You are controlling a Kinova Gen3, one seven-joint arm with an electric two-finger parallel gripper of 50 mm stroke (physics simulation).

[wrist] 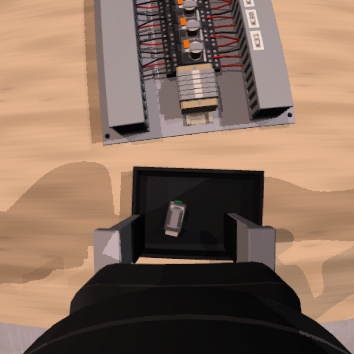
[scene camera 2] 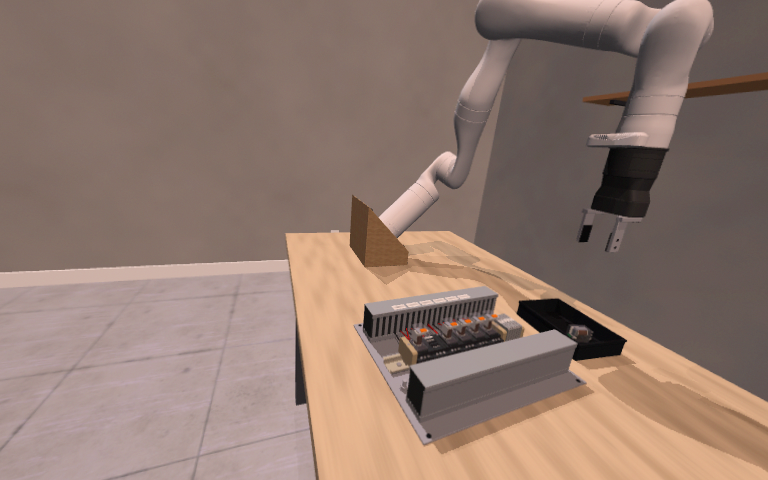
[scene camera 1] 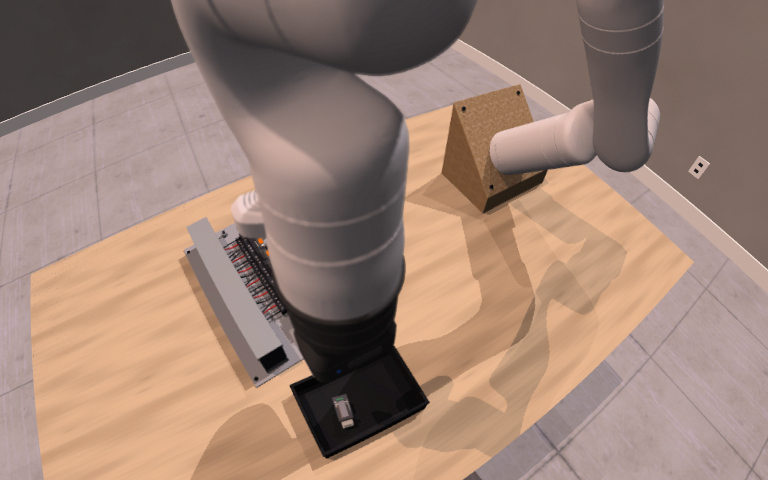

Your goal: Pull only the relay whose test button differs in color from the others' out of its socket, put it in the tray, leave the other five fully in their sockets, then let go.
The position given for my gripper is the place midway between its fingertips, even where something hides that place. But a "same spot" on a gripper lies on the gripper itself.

my gripper: wrist; scene camera 2; scene camera 1 337, 350
same spot on my gripper: [wrist: 243, 240] = [scene camera 2: 588, 216]
